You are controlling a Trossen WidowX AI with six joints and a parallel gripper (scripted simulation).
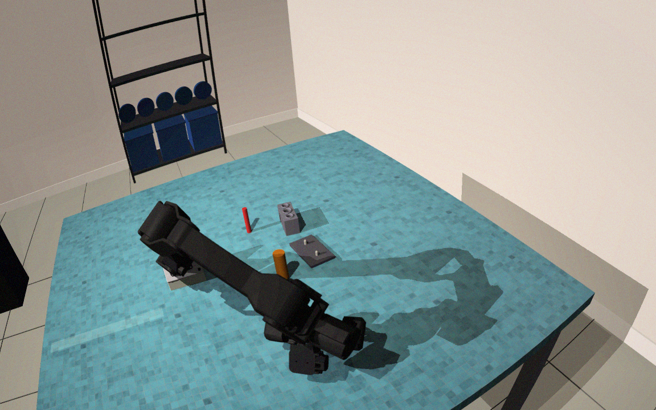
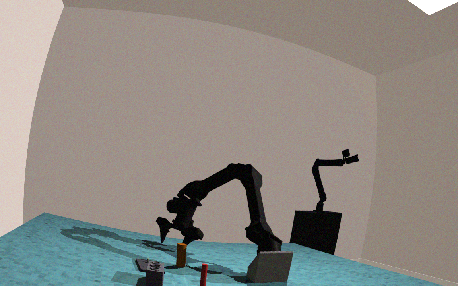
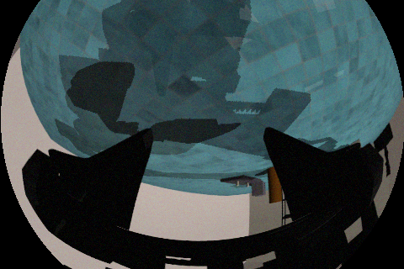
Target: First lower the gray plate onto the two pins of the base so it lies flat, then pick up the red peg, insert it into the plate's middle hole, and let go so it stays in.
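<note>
Right now the base is 12 cm ahead of my gripper tip, 30 cm to the left of it and 1 cm below it. Also, from my gripper tip: gray plate: 12 cm ahead, 45 cm to the left, 2 cm above; red peg: 48 cm to the left, 2 cm above; orange cylinder: 1 cm ahead, 24 cm to the left, 2 cm above.
</note>
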